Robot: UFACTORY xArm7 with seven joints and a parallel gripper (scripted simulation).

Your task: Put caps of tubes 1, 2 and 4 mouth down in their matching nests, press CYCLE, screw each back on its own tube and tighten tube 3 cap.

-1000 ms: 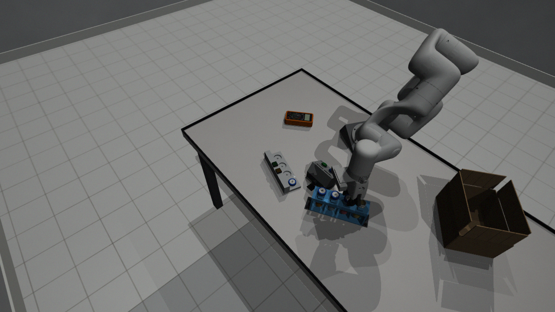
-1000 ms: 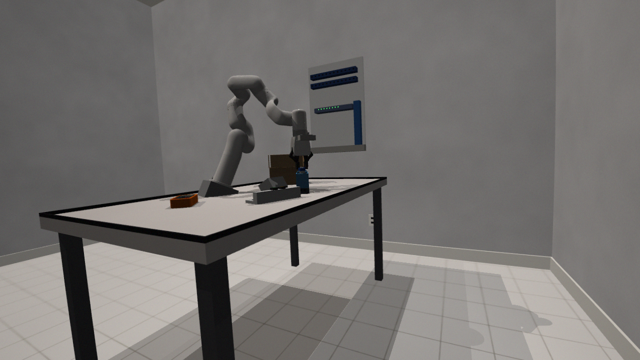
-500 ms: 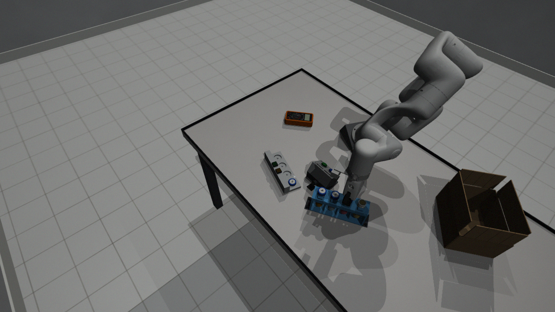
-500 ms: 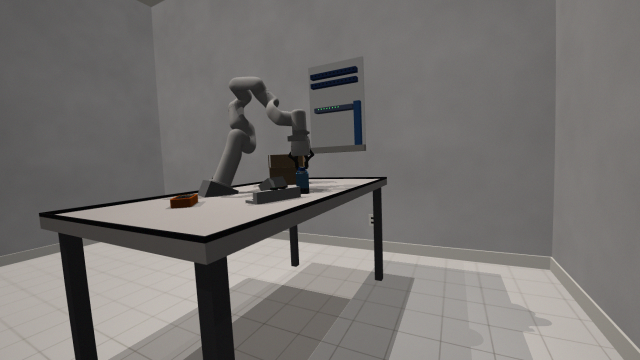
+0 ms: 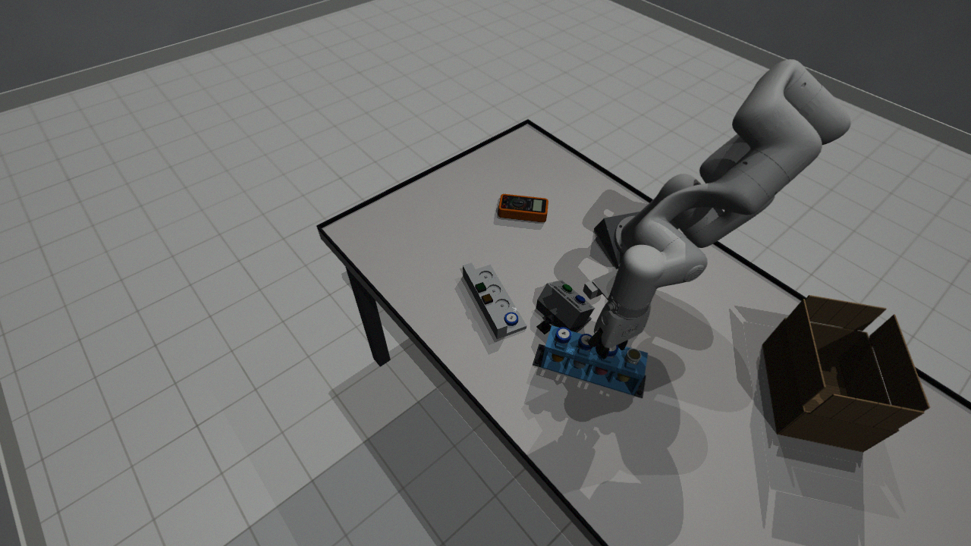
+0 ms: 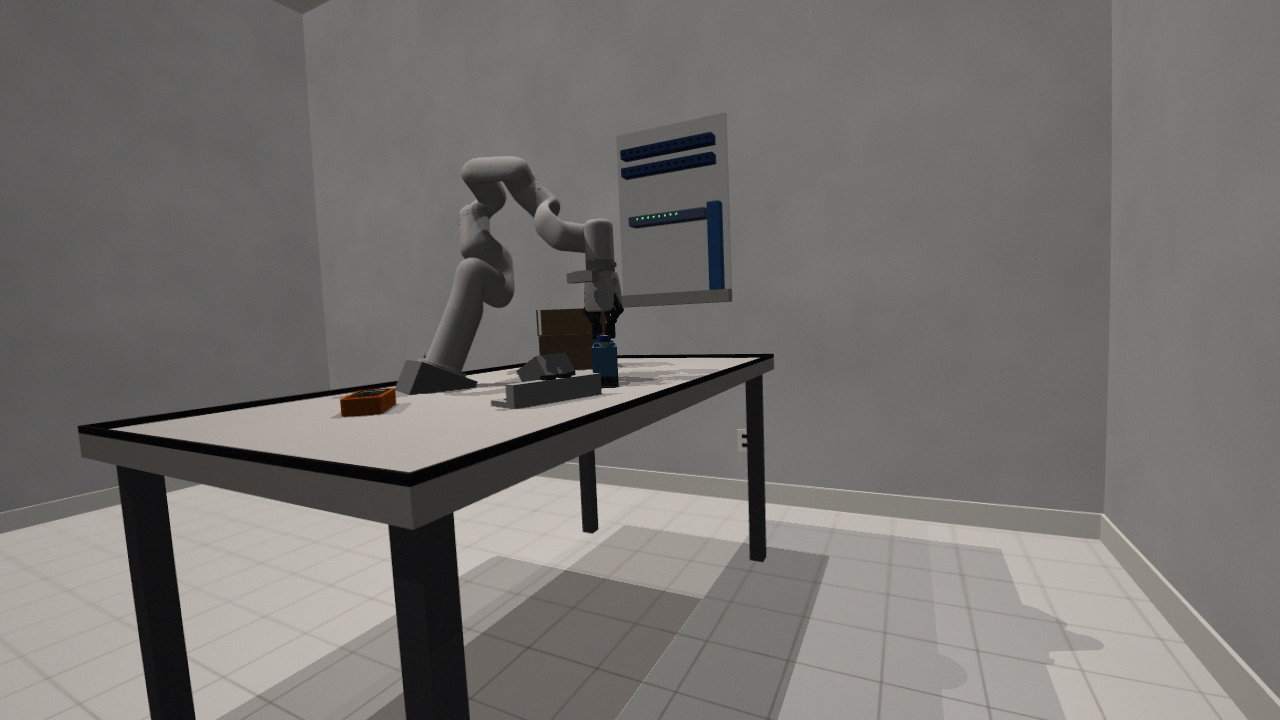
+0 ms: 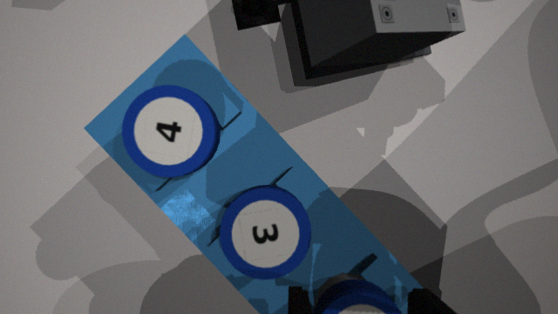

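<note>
Now: hand 10 mm above the cap 2. The rest, counted from my hand: cap 3: 40 mm to the right, 30 mm ahead, 20 mm below; blue key: 170 mm to the right, 60 mm below, 50 mm behind; cap 4: 80 mm to the right, 70 mm ahead, 20 mm below.
</note>
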